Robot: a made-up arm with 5 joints.
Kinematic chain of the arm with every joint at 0, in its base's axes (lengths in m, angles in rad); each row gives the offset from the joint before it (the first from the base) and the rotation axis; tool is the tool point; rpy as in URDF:
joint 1: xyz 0 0 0.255 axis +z
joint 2: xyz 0 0 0 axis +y
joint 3: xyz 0.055 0 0.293 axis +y
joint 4: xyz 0.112 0 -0.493 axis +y
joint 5: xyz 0.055 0 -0.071 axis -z
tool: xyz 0 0 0 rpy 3.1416 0 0
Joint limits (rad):
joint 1: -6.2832..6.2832
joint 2: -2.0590..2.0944
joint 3: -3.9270..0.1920
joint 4: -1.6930..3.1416
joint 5: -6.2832..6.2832
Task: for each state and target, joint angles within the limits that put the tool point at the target. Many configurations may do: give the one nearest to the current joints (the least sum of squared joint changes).
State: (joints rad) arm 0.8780 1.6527 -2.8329 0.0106 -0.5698
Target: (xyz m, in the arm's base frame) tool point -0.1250 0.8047 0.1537
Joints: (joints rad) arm 1.7249 1.9873 -3.3419 -0.3489 -0.5698
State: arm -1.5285 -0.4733 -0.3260 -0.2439 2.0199
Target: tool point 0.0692 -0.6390 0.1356
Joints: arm -1.4629 0.4645 -1.0740 -0.1162 2.0199
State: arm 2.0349 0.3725 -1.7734 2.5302 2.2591
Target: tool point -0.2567 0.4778 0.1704
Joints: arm 2.0638 0.5352 -1.3177 2.5758 2.2591
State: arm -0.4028 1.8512 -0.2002 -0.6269 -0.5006
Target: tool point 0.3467 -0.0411 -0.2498
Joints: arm -0.1180 1.2356 -0.9651 -0.6670 -0.5006
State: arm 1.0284 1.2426 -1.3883 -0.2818 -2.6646
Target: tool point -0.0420 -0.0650 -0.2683
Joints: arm 0.9971 1.6367 -0.6350 -0.2174 -2.6646
